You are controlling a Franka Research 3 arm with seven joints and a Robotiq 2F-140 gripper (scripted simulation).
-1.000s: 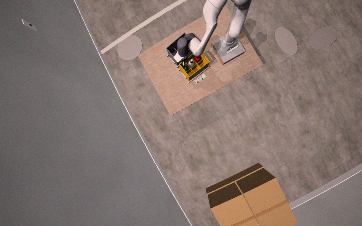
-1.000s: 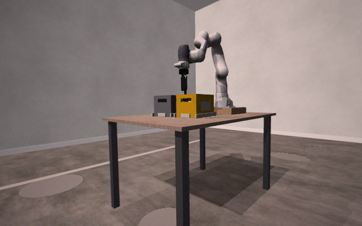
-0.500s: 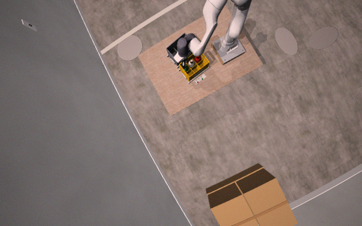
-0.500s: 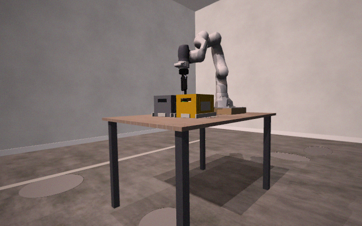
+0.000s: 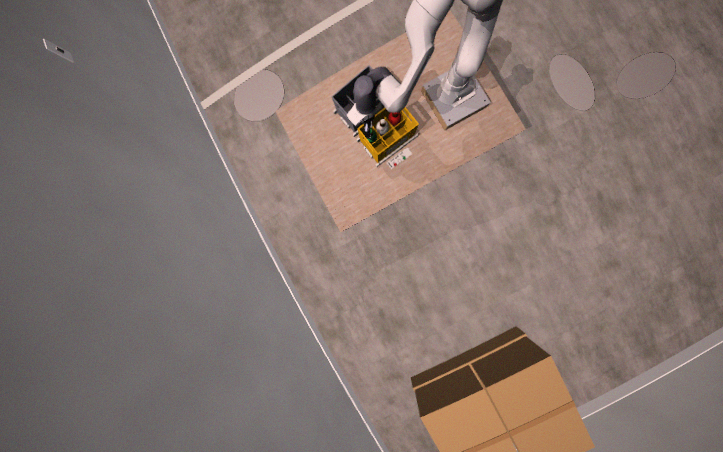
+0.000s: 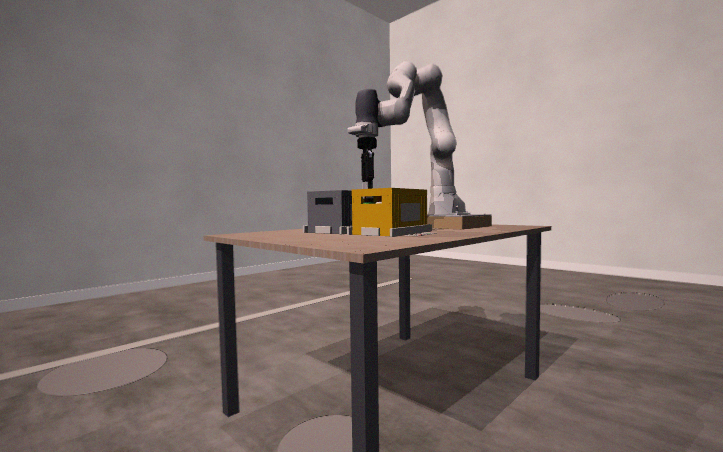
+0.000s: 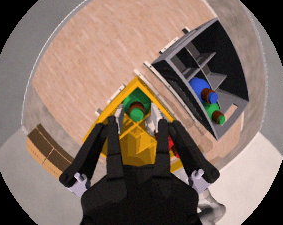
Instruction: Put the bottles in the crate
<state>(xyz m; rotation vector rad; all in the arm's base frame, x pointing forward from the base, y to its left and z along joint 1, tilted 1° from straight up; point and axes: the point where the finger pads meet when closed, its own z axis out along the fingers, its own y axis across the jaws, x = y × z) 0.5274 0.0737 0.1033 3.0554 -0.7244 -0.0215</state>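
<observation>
The white bottle lies 90 mm behind my hand, 80 mm below it and 20 mm to the right of it. Also, from my hand: blue bottle: 170 mm to the right, 80 mm below, 50 mm behind; then yellow crate: 100 mm behind, 90 mm below, 20 mm to the left; then red bottle: 170 mm behind, 80 mm below, 40 mm to the right.
</observation>
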